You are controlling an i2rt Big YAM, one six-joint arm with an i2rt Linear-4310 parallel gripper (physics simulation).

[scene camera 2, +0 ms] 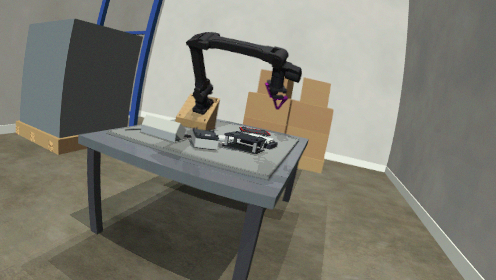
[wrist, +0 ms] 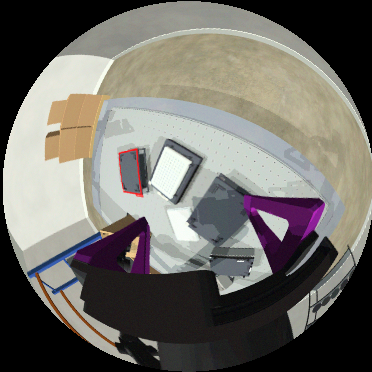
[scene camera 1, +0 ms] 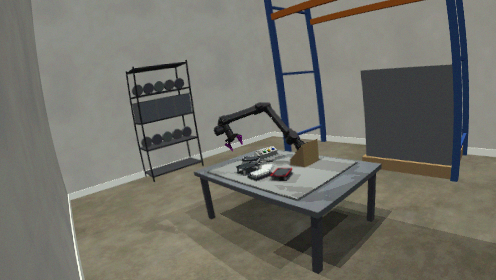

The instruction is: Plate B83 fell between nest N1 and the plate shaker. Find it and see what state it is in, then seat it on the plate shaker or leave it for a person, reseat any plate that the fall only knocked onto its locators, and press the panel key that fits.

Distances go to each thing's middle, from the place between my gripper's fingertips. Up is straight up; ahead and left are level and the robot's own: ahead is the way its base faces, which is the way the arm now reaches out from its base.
Labels:
Right now the dark station labelled N2 [wrist: 195, 159] is 210 mm below my hand, 140 mm to the left of it and 90 mm behind it. The rest, counted from my hand: red-rimmed plate [wrist: 129, 168]: 300 mm to the left, 190 mm below, 170 mm behind; then lidded station [wrist: 225, 261]: 230 mm behind, 200 mm below, 180 mm to the right.

